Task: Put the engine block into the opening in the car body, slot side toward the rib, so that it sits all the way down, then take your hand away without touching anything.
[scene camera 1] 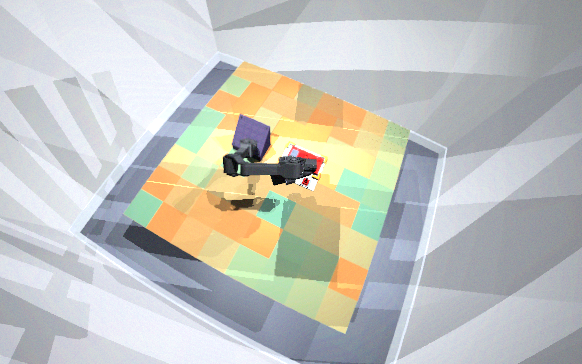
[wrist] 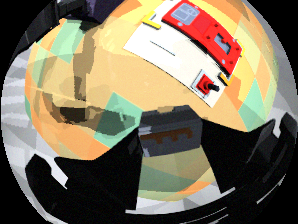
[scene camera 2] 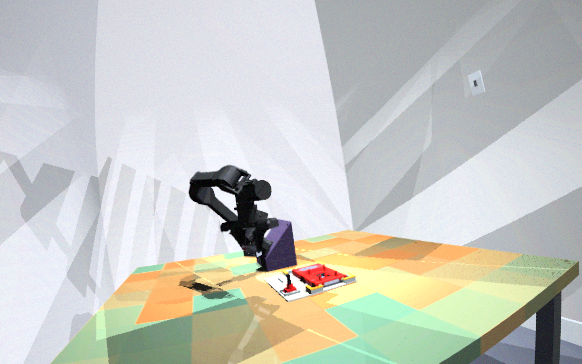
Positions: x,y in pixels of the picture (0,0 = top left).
my gripper: holds an engine block [wrist: 179,130]
